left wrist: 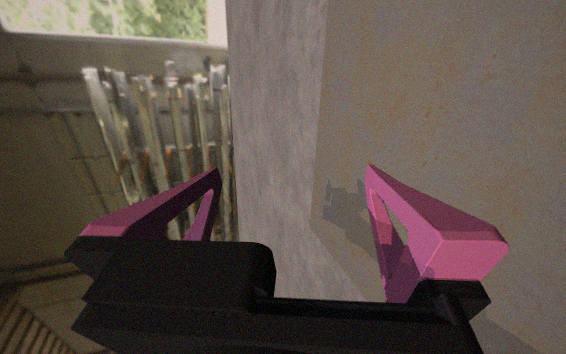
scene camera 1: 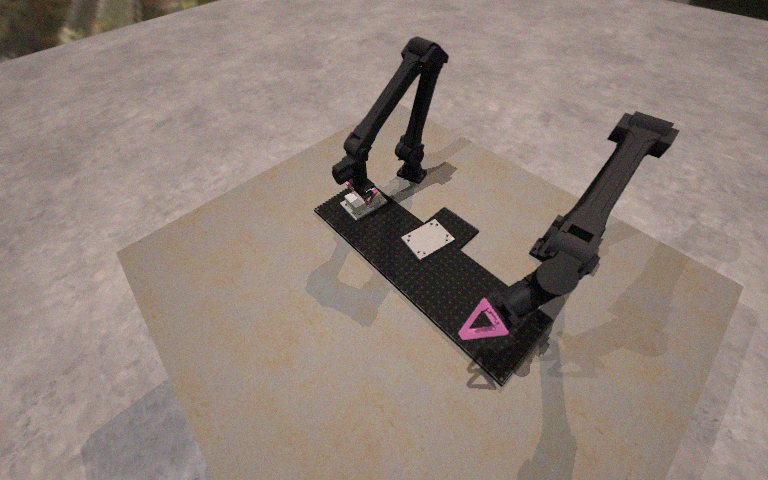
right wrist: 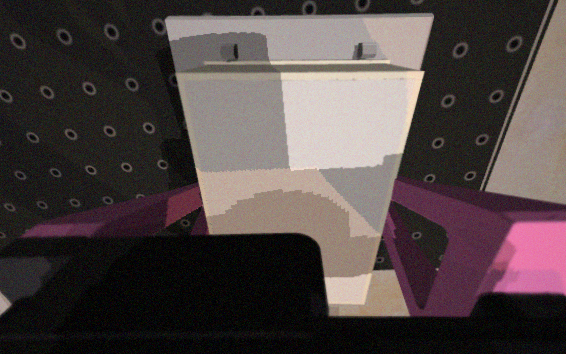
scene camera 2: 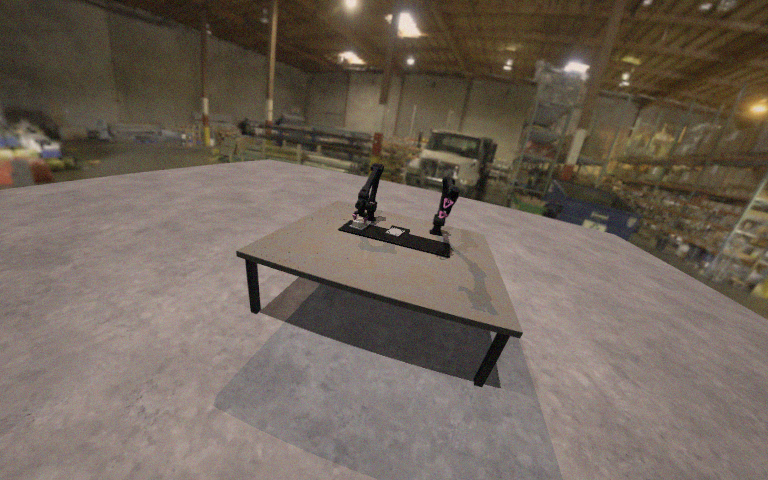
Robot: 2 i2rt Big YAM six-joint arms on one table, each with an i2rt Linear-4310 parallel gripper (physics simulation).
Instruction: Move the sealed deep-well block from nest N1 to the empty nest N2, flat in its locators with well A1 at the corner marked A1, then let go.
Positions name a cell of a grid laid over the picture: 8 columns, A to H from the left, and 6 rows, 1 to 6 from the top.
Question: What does the left gripper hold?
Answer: Nothing.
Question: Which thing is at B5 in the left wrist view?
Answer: The left gripper.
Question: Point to a deep-well block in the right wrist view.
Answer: At D3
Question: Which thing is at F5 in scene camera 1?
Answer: The left gripper.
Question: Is the left gripper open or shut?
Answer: Open.
